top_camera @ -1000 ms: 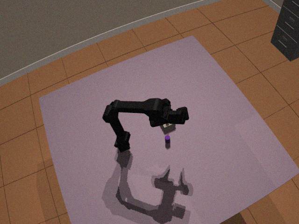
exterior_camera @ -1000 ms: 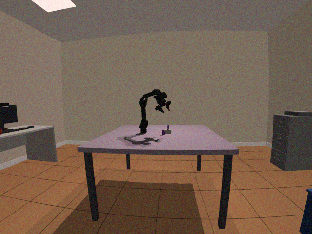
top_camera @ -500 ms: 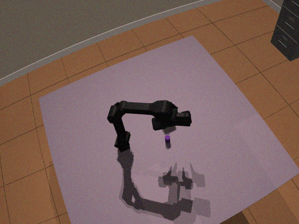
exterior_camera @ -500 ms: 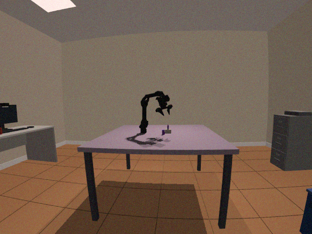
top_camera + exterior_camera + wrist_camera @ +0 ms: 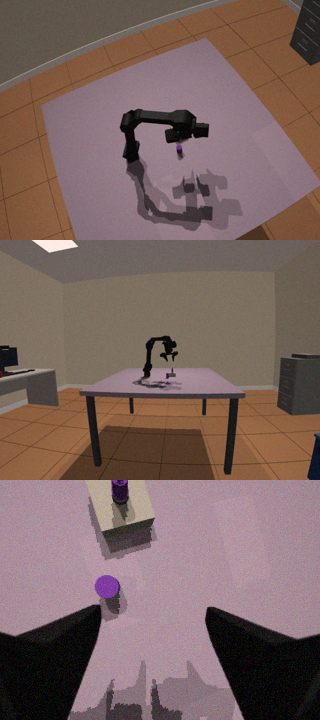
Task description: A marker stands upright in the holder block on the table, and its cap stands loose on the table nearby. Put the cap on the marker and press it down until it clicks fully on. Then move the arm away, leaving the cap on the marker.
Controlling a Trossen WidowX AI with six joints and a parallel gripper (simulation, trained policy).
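The purple cap lies 160 mm below my gripper tip, 30 mm to the left of it and 30 mm behind it. Round my gripper tip: beige holder block (160 mm below, 130 mm to the left, 20 mm ahead); then purple marker (130 mm to the left, 110 mm below, 20 mm ahead).
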